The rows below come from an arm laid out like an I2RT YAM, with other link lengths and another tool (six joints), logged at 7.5 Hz.
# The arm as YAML. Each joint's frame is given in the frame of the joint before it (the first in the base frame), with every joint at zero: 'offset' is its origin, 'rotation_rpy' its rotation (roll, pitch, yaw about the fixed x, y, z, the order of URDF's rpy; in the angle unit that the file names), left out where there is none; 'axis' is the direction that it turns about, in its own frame. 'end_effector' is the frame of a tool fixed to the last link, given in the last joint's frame.
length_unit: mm
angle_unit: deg
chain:
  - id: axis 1
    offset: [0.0, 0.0, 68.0]
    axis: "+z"
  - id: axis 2
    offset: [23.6, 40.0, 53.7]
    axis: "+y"
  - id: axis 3
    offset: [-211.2, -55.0, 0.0]
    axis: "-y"
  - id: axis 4
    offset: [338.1, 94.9, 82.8]
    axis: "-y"
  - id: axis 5
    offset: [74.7, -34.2, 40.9]
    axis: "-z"
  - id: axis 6
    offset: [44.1, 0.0, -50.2]
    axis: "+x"
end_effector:
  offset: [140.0, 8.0, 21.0]
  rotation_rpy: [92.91, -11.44, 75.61]
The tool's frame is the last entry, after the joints.
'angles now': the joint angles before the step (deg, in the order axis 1, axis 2, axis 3, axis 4, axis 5, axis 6). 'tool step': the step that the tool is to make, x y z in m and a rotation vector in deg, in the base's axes. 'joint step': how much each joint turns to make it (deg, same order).
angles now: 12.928 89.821 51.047 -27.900 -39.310 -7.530
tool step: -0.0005 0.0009 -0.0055 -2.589 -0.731 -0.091
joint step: 1.071 0.004 0.007 0.105 2.928 -0.001
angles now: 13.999 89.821 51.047 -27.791 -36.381 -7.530
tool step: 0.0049 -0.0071 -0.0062 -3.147 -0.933 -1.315
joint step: 0.136 0.004 0.011 0.148 3.586 0.027
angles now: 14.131 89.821 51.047 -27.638 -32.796 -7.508
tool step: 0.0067 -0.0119 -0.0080 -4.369 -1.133 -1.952
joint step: -0.002 0.003 0.002 0.021 4.917 -0.023
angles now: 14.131 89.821 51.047 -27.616 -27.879 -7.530
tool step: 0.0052 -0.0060 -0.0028 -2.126 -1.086 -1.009
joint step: -0.003 0.007 0.001 0.529 2.535 -0.025
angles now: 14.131 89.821 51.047 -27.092 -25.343 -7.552
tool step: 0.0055 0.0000 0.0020 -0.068 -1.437 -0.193
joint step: -0.007 -0.010 -0.005 1.370 0.456 -0.007
